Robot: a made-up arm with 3 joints. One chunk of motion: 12 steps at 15 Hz.
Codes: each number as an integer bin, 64 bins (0 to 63) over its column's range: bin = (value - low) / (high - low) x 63, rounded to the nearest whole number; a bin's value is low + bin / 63 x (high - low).
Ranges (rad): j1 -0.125..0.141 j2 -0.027..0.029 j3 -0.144..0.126
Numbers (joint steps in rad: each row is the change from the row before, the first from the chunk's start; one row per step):
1: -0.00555 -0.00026 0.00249
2: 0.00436 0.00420 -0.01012
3: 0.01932 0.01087 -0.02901
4: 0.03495 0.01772 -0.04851
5: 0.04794 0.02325 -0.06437
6: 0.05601 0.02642 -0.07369
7: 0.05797 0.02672 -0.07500
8: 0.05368 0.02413 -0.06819
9: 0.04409 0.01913 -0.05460
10: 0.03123 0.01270 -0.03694
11: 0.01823 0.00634 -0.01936
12: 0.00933 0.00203 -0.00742
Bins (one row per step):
1: 28 30 34
2: 31 35 31
3: 34 43 27
4: 38 50 22
5: 41 57 19
6: 43 60 16
7: 43 60 16
8: 42 58 18
9: 40 52 21
10: 37 45 25
11: 34 38 29
12: 32 33 32

